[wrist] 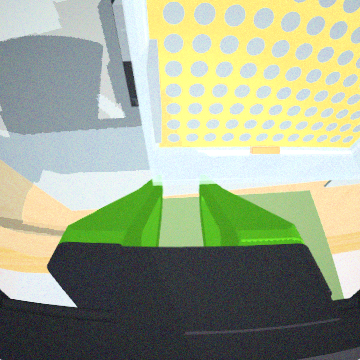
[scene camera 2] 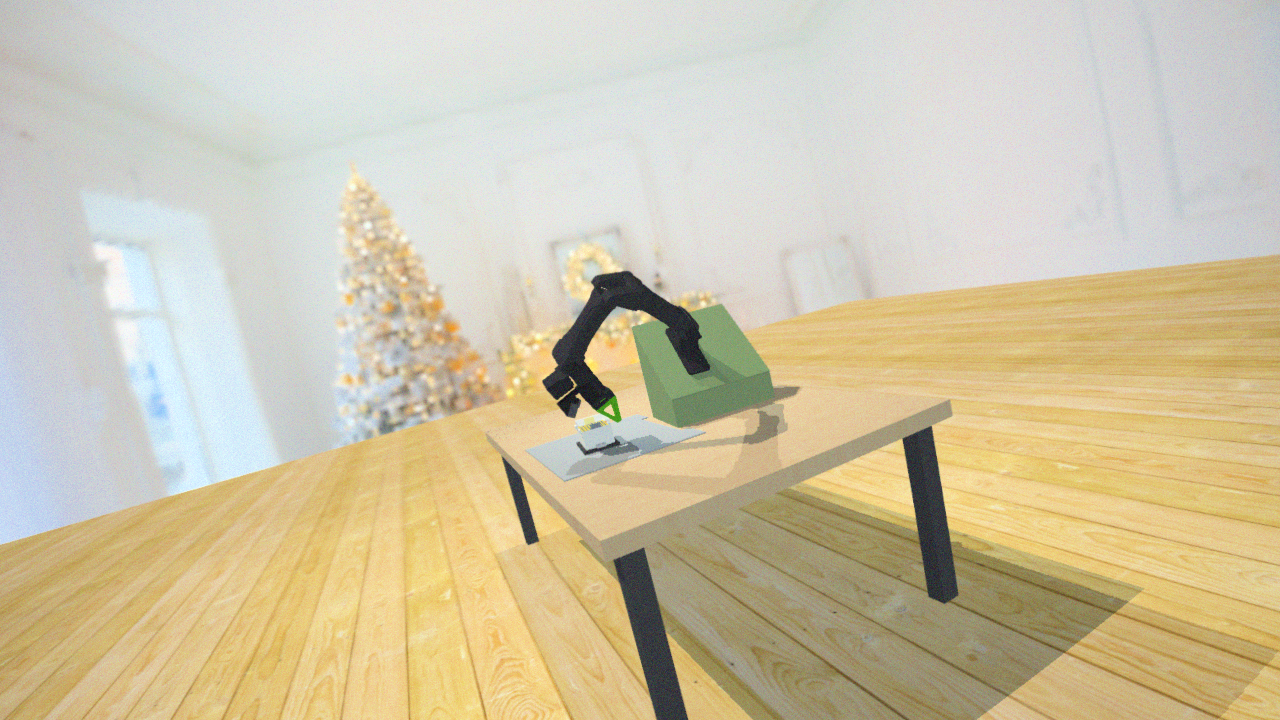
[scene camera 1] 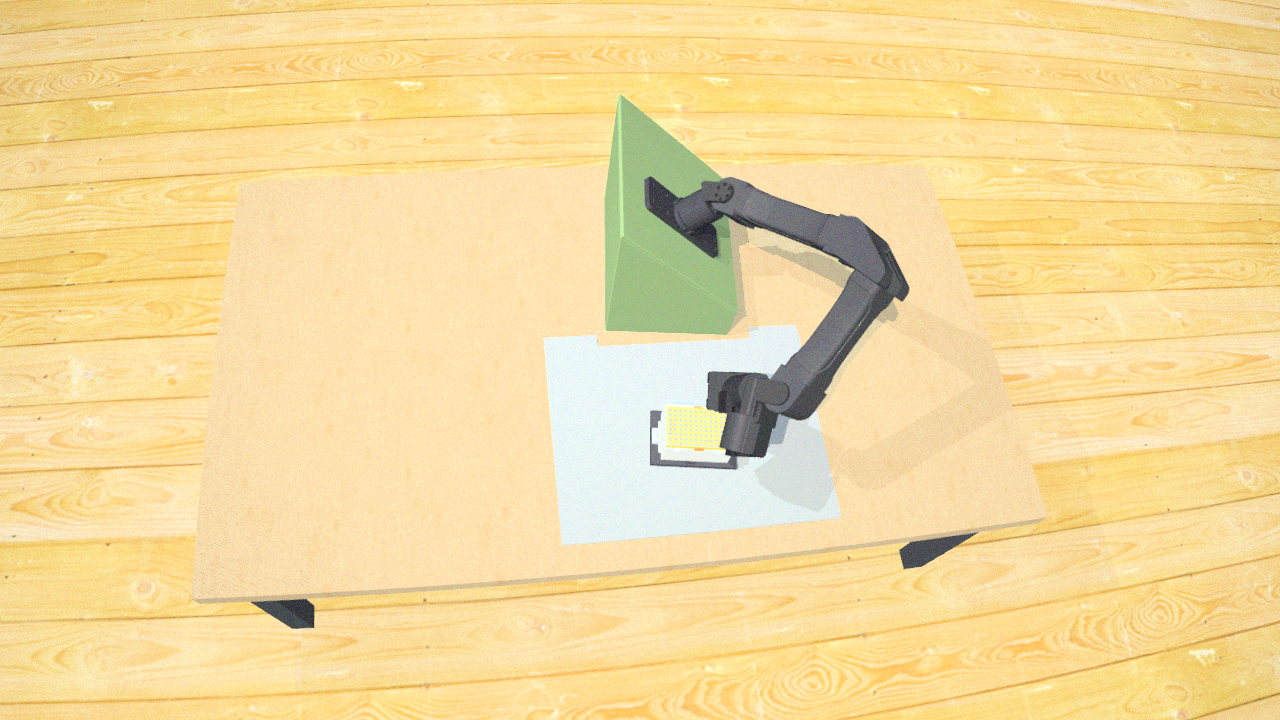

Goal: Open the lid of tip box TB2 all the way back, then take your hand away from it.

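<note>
Tip box TB2 shows a yellow rack dotted with holes. It sits in a dark holder on a pale blue mat. Its translucent lid shows in the wrist view as a pale rim around the rack. How far back the lid stands I cannot tell. My gripper is at the box's right side. Its green fingers stand close together, with their tips at the lid's near rim. Nothing is held between them.
A large green wedge block carries the arm's base and stands just behind the mat. The tan table top stretches wide to the left; its front edge is near the mat.
</note>
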